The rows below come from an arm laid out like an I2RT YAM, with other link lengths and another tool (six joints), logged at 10 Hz.
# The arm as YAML. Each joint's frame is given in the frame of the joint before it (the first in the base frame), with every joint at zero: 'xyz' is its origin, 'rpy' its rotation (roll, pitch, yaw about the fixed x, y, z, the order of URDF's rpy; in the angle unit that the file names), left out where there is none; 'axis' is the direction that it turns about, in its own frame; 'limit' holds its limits. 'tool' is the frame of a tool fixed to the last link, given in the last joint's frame.
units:
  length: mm
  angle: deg
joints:
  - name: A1
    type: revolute
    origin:
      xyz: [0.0, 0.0, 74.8]
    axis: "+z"
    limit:
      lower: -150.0
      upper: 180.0
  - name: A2
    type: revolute
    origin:
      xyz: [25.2, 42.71, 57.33]
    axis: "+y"
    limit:
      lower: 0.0
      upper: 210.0
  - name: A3
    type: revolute
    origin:
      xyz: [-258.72, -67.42, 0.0]
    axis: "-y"
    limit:
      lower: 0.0
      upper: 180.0
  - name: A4
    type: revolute
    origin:
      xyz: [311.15, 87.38, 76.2]
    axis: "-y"
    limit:
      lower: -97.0
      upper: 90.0
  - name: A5
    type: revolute
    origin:
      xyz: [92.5, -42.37, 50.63]
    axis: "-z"
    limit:
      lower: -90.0
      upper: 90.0
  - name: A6
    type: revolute
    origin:
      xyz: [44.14, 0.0, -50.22]
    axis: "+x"
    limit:
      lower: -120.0
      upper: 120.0
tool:
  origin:
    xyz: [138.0, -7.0, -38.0]
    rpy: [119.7, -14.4, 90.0]
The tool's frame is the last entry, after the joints.
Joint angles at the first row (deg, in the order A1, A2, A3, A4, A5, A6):
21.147 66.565 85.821 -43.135 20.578 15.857
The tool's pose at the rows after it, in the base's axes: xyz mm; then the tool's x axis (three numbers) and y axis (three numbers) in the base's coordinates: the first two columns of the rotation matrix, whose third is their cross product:
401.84, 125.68, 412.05, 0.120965, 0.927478, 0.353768, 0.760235, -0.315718, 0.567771
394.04, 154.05, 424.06, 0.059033, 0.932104, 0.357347, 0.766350, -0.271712, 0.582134
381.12, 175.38, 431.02, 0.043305, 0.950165, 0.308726, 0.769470, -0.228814, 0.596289
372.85, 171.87, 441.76, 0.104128, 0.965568, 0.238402, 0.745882, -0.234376, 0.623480
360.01, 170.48, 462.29, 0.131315, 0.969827, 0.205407, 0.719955, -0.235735, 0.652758
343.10, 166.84, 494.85, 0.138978, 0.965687, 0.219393, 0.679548, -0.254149, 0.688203
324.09, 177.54, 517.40, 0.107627, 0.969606, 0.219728, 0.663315, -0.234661, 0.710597
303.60, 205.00, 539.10, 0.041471, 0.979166, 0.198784, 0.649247, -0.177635, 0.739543
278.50, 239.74, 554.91, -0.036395, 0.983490, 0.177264, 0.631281, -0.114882, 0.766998
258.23, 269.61, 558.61, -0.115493, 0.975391, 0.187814, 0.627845, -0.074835, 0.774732
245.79, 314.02, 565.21, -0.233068, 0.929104, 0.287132, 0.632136, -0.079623, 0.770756
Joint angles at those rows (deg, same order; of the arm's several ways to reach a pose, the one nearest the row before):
22.588 67.067 87.371 -43.112 19.966 16.097
26.982 68.073 89.603 -43.289 21.037 16.141
32.599 69.887 92.727 -45.713 26.370 15.442
36.140 71.855 96.445 -48.861 34.719 14.676
39.288 73.056 100.814 -51.811 40.490 14.240
42.085 73.428 106.081 -54.106 44.751 14.196
46.675 74.587 110.892 -56.359 48.205 13.868
53.713 77.493 116.509 -57.386 52.424 12.032
61.888 80.356 120.572 -56.837 57.035 9.999
67.373 81.405 121.183 -55.220 58.128 9.737
70.456 82.498 120.682 -49.167 53.932 11.311

